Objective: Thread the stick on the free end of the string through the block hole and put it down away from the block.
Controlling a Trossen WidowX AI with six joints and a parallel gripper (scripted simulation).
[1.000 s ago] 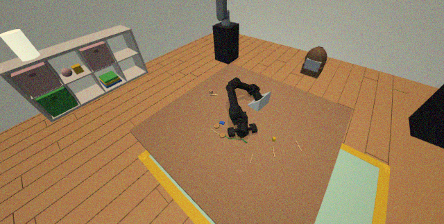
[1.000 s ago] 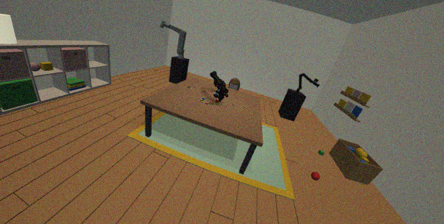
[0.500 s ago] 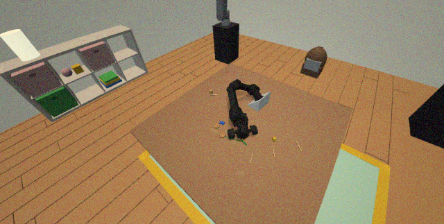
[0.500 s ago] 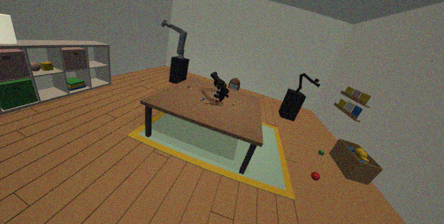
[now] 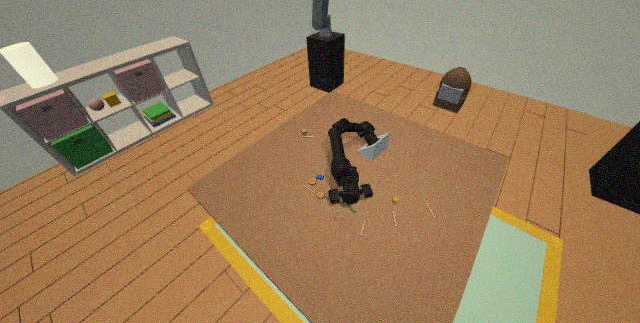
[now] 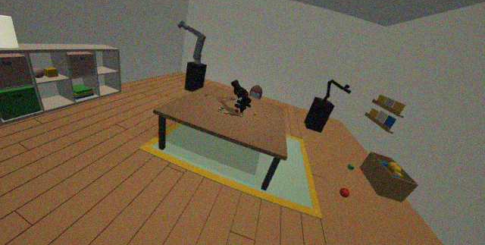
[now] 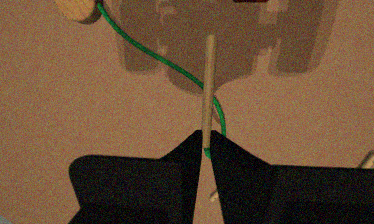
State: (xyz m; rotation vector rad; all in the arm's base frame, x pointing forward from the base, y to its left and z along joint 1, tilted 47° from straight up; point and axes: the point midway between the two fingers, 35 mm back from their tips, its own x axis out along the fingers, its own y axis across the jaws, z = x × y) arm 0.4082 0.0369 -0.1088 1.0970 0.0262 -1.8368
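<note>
Now: gripper tip 11 cm past the red block, 6 cm to the left of it and 4 cm above it. The rest, counted from my gripper tip: yellow-topped peg: 17 cm behind, 15 cm to the left, 4 cm below; then blue piece: 8 cm behind, 24 cm to the right, 5 cm below; then thin wooden stick: 1 cm behind, 1 cm to the right.
</note>
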